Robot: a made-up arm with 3 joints.
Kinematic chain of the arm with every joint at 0, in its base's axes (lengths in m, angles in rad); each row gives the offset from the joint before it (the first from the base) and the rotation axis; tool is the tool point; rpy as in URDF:
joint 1: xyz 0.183 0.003 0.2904 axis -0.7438 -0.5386 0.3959
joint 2: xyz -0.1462 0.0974 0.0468 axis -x
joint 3: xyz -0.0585 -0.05 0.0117 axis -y
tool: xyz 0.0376 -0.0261 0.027 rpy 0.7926 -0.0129 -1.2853
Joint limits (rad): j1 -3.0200..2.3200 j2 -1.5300..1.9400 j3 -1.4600..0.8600
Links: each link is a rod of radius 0.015 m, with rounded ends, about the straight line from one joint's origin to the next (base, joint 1, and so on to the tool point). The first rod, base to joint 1, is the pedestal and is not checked.
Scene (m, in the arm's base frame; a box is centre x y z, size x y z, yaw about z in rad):
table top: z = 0
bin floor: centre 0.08 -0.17 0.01 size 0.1 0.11 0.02 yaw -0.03
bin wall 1: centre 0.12 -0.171 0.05 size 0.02 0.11 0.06 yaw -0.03
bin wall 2: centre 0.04 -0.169 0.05 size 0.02 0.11 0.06 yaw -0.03
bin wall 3: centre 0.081 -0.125 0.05 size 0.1 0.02 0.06 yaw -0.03
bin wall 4: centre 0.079 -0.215 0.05 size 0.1 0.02 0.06 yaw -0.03
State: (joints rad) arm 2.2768 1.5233 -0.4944
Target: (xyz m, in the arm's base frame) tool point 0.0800 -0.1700 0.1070
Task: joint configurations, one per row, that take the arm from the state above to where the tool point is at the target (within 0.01 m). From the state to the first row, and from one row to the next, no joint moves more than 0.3 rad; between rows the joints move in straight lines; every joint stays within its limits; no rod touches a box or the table.
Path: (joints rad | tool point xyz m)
1: 2.2630 1.5697 -0.2335 | 0.0738 -0.1458 0.1378
2: 2.2493 1.6162 0.0274 | 0.0768 -0.1520 0.1252
3: 2.2355 1.6626 0.2883 | 0.0789 -0.1602 0.1149
4: 2.2217 1.7091 0.5492 | 0.0800 -0.1700 0.1070

